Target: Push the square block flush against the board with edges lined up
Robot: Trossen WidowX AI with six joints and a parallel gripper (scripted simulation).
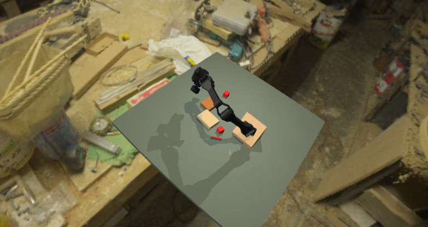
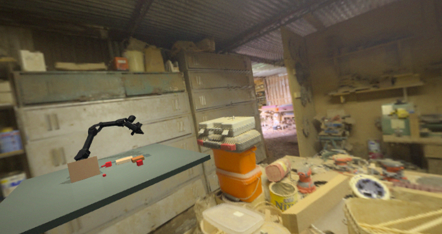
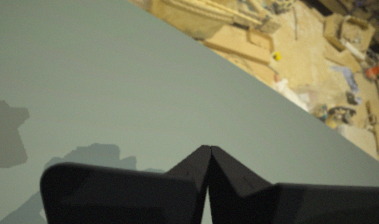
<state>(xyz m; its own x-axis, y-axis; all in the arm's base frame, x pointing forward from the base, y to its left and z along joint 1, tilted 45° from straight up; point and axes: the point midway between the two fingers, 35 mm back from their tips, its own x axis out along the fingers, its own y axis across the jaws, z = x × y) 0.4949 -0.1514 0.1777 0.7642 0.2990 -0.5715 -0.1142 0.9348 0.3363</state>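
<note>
Right now the light tan board is 210 mm behind my gripper tip, 60 mm to the left of it and 220 mm below it. Also, from my gripper tip: square block (120 mm behind, 60 mm to the right, 220 mm below); then red stick (350 mm behind, 160 mm to the left, 230 mm below).
</note>
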